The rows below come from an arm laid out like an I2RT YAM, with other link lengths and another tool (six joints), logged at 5 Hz.
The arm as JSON. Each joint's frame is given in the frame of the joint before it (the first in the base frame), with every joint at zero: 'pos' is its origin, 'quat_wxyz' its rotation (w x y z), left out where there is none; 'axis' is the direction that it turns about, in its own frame. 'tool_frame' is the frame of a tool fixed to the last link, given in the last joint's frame.
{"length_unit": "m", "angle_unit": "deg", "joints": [
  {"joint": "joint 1", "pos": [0.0, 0.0, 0.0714], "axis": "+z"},
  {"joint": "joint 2", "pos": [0.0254, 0.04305, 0.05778], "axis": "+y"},
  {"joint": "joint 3", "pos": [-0.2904, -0.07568, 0.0], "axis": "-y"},
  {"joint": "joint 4", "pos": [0.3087, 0.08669, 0.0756], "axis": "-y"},
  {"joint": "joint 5", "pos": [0.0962, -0.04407, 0.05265], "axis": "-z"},
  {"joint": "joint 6", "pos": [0.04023, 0.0, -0.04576], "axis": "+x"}
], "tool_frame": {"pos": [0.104, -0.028, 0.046], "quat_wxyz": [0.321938, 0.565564, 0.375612, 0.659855]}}
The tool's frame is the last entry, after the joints.
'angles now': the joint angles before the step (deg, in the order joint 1, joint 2, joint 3, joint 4, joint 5, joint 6). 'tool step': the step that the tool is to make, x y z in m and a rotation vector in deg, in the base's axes. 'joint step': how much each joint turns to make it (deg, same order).
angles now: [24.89 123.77 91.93 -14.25 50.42 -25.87]
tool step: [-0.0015 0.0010 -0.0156 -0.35 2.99 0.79]
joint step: [-0.03 0.79 0.22 -2.33 -1.25 0.04]
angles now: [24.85 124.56 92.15 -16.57 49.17 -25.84]
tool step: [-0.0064 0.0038 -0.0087 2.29 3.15 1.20]
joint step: [0.18 -0.54 0.13 -4.06 -3.28 2.03]
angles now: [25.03 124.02 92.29 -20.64 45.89 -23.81]
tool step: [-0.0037 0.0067 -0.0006 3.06 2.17 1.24]
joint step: [0.25 -0.51 1.03 -3.58 -3.55 1.96]
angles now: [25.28 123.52 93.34 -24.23 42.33 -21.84]
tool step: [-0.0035 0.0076 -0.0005 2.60 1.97 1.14]
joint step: [0.34 -0.26 1.12 -3.05 -3.08 1.54]
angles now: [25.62 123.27 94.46 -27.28 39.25 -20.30]
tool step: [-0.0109 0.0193 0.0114 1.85 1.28 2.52]
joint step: [1.59 -1.62 0.62 -2.92 -2.37 0.58]
